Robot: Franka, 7 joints.
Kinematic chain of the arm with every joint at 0, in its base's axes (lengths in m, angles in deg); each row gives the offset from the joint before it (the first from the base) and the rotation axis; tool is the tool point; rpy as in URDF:
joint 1: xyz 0 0 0.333 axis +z
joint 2: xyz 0 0 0 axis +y
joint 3: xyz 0 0 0.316 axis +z
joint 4: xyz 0.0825 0 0 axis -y
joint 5: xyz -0.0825 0 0.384 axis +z
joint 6: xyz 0 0 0 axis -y
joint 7: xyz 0.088 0 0 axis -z
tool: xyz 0 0 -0.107 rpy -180 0 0
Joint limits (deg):
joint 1: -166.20..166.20
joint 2: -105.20..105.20
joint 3: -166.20..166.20
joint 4: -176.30..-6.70
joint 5: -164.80..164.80
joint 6: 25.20..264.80
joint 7: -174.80..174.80
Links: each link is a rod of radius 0.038 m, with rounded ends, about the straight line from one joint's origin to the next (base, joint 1, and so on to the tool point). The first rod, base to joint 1, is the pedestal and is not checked.
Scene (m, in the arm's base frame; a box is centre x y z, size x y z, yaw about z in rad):
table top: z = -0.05
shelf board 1: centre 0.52 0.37 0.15 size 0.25 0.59 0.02 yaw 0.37
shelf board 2: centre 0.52 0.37 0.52 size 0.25 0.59 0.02 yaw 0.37
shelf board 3: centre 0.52 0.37 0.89 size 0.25 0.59 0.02 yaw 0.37
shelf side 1: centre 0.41 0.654 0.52 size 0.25 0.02 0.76 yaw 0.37
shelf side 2: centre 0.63 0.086 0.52 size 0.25 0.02 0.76 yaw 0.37
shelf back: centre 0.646 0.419 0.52 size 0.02 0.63 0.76 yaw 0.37
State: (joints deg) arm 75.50 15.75 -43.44 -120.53 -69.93 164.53 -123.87
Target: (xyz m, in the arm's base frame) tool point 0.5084 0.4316 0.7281
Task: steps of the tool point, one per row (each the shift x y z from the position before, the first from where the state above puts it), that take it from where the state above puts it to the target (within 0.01 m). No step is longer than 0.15 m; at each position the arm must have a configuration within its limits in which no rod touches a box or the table.
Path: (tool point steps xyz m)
1: -0.0613 -0.0323 0.0014
2: -0.0732 -0.0267 -0.0002
3: -0.0820 -0.0248 -0.0012
4: 0.0183 0.0387 0.1168
5: -0.0077 0.0138 0.1299
6: -0.0315 -0.0173 0.1325
7: 0.0899 0.0316 0.0083
8: 0.0802 0.0248 0.0012
9: 0.0651 0.0235 -0.0026
10: 0.0466 0.0294 -0.0069

